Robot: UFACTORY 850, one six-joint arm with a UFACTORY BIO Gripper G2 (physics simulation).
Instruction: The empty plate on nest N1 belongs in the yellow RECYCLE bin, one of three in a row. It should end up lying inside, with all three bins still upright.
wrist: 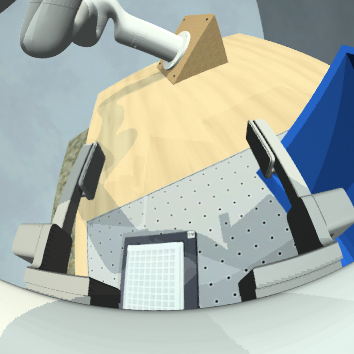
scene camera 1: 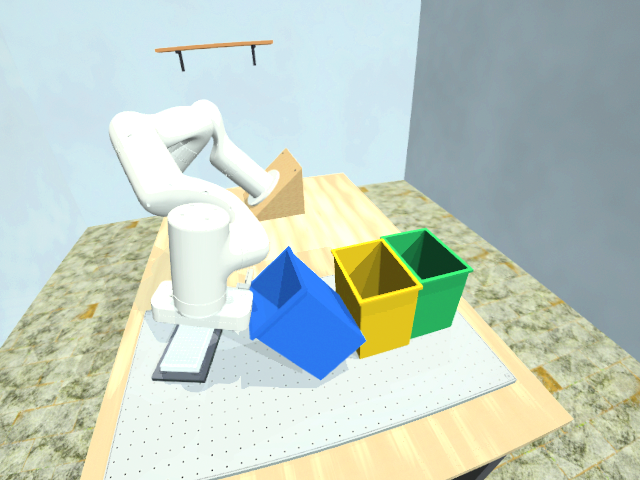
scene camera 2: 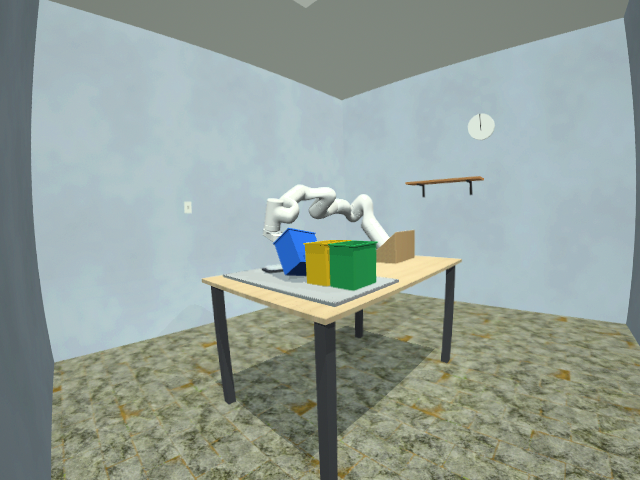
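The white plate [scene camera 1: 187, 348] [wrist: 154, 275] lies flat in the dark nest [scene camera 1: 210, 357] [wrist: 191, 287]. My gripper [wrist: 176, 159] is open, with nothing between its fingers. It is above the nest, and its body hides the fingertips in scene camera 1. The finger on the right of the wrist view is right against the blue bin [scene camera 1: 310, 335] [scene camera 2: 290, 253] [wrist: 327, 135]. The blue bin is tilted strongly, one side raised off the board, leaning towards the yellow bin [scene camera 1: 388, 325] [scene camera 2: 316, 264]. The yellow bin and the green bin [scene camera 1: 439, 305] [scene camera 2: 354, 266] stand upright.
The nest and bins are on a grey perforated board [scene camera 1: 268, 428] [scene camera 2: 258, 281] [wrist: 215, 195] on the wooden table [scene camera 1: 439, 444] [wrist: 165, 165]. The arm's wedge-shaped wooden mount [scene camera 1: 289, 193] [scene camera 2: 403, 246] [wrist: 205, 47] stands at the far end. A shelf [scene camera 1: 214, 46] [scene camera 2: 444, 180] is on the wall.
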